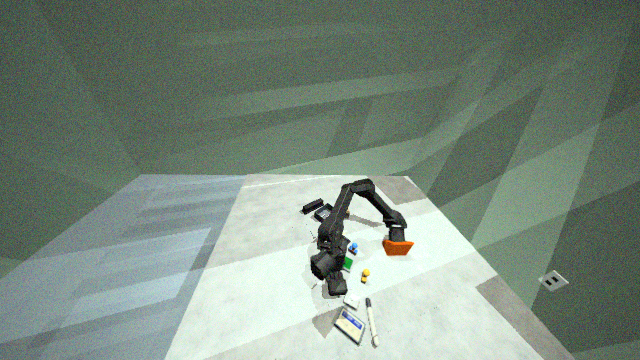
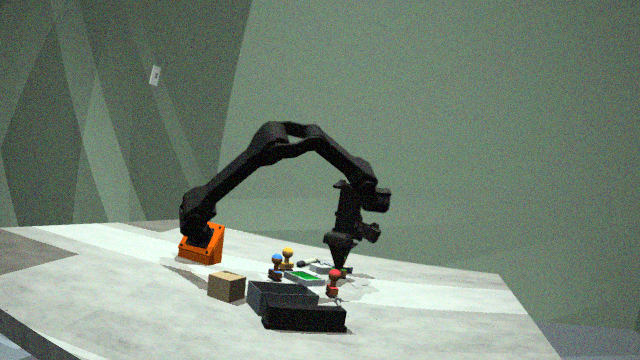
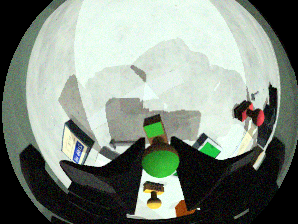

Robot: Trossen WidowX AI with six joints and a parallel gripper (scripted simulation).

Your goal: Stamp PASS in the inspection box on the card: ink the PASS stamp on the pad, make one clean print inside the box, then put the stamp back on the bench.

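The green ink pad lies 7 cm behind my gripper tip, 7 cm to the right of it and 3 cm below it. Also, from my gripper tip: green-knobbed stamp right at my gripper tip; then yellow-knobbed stamp 14 cm behind, 1 cm below; then red-knobbed stamp 2 cm ahead, 16 cm to the right, 1 cm below.
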